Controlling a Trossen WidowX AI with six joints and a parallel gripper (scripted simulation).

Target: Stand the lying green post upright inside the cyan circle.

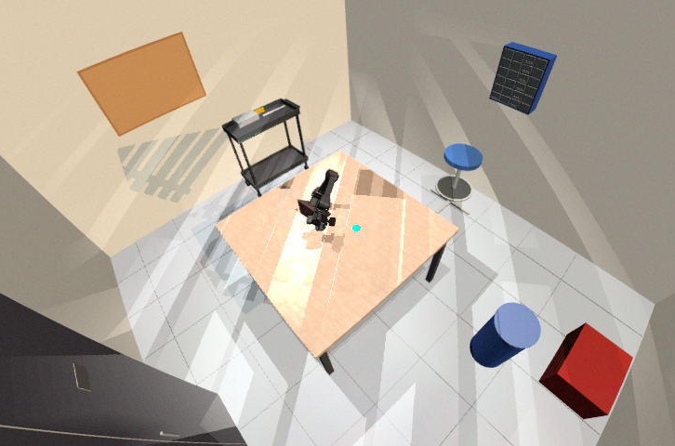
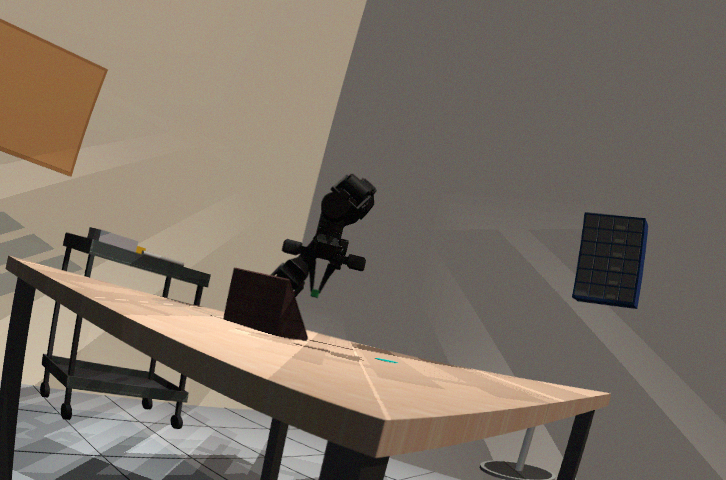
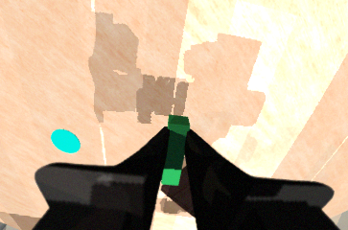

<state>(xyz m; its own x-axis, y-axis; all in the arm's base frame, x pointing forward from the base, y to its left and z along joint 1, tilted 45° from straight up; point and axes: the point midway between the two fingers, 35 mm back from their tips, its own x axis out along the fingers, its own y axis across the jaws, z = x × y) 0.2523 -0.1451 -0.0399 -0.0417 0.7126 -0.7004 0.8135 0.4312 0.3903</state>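
Right now my gripper tip is 10 cm short of the cyan circle, 23 cm to the right of it and 12 cm above it. Round my gripper tip: green post: 1 cm behind, 2 cm to the left.
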